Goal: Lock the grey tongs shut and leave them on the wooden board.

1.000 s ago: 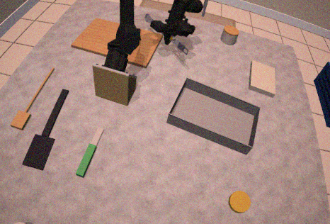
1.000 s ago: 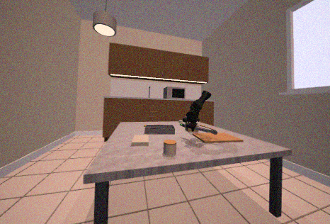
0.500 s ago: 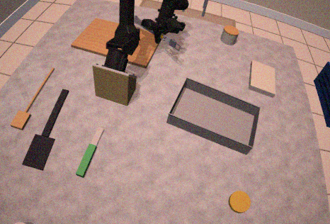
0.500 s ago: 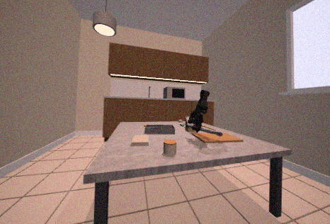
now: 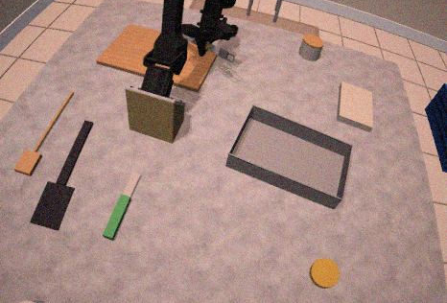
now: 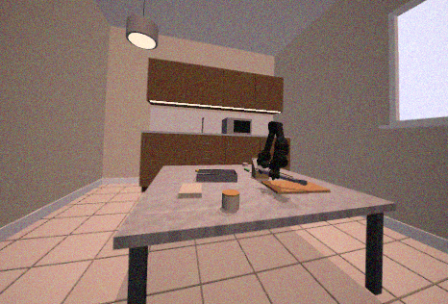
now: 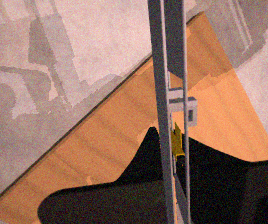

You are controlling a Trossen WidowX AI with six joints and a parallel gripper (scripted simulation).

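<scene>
The wooden board lies 150 mm behind my gripper tip and 40 mm below it. From my gripper tip the other things lie so: roasting tin: 360 mm ahead, 240 mm to the right, 20 mm below; then orange-lidded canister: 330 mm ahead, 290 mm to the left, 20 mm below; then yellow lock slider: 40 mm above, 10 mm to the left, 10 mm ahead.
</scene>
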